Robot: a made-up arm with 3 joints.
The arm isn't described. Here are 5 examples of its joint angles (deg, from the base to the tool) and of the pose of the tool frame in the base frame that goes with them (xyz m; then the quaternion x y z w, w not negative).
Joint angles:
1: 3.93 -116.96 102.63
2: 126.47 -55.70 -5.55
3: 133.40 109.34 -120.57
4: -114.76 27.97 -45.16
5: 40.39 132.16 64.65
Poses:
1: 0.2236 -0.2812 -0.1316 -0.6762 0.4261 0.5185 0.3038
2: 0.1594 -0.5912 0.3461 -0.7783 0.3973 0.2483 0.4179
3: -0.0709 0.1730 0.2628 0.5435 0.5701 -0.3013 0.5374
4: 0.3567 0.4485 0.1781 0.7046 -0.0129 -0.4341 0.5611
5: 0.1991 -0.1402 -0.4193 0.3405 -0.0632 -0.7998 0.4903
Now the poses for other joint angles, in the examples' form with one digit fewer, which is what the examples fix.
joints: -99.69 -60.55 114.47
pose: -0.113 0.245 -0.105 0.084 0.260 0.731 0.625
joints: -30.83 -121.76 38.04
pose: 0.119 0.281 -0.410 -0.152 -0.067 0.838 0.519
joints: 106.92 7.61 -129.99
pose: 0.271 0.072 0.116 -0.375 -0.561 0.710 0.203
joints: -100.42 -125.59 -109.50
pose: -0.134 -0.040 0.458 -0.668 0.633 -0.042 0.389
